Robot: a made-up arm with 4 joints.
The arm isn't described. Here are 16 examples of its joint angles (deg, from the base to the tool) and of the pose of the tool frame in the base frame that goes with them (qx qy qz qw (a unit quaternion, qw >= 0); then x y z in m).
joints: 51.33 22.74 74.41 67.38
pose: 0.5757 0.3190 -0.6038 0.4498 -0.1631 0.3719 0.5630
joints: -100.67 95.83 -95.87 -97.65
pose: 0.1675 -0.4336 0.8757 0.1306 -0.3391 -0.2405 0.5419
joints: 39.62 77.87 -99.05 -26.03
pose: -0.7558 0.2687 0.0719 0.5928 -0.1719 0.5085 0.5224
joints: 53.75 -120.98 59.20 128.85
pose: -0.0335 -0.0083 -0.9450 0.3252 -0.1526 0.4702 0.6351
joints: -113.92 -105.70 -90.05 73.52
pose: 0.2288 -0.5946 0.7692 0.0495 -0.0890 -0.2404 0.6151
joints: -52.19 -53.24 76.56 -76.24
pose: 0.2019 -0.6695 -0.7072 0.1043 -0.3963 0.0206 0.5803
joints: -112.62 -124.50 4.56 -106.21
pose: -0.8749 0.1664 0.2176 0.3994 -0.1992 -0.2265 0.6044
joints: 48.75 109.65 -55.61 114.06
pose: 0.7853 -0.4927 0.1904 0.3231 -0.1331 0.5045 0.5028
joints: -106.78 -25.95 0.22 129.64
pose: 0.0290 0.1604 0.8329 0.5288 -0.1750 -0.2003 0.5597
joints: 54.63 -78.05 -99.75 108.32
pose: -0.6128 -0.2317 0.0519 0.7537 -0.2532 0.3884 0.5891
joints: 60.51 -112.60 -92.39 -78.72
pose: 0.3612 -0.8302 0.1819 0.3836 -0.1799 0.4198 0.5833
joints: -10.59 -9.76 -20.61 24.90
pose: 0.7162 -0.3241 -0.2408 0.5693 -0.4455 0.2051 0.4976
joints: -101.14 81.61 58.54 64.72
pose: -0.2172 0.8402 0.4113 0.2789 -0.2838 -0.1650 0.5307
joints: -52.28 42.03 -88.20 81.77
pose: 0.8840 -0.1563 0.3572 0.2578 -0.4590 0.0539 0.4471
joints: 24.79 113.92 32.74 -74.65
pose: 0.3063 0.4037 -0.8579 0.0852 -0.2811 0.4206 0.5784
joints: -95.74 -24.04 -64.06 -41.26
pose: 0.9422 0.3068 -0.1059 0.0834 -0.2751 -0.1627 0.4932
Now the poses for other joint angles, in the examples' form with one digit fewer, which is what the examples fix.
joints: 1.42 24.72 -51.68 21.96
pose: 0.892 -0.315 -0.158 0.281 -0.398 0.312 0.464
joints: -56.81 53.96 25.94 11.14
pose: 0.449 0.565 -0.233 0.652 -0.449 -0.025 0.537
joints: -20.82 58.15 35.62 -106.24
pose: 0.124 -0.091 -0.976 0.153 -0.430 0.230 0.549
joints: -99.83 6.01 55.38 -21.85
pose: 0.305 0.146 -0.263 0.903 -0.285 -0.174 0.565
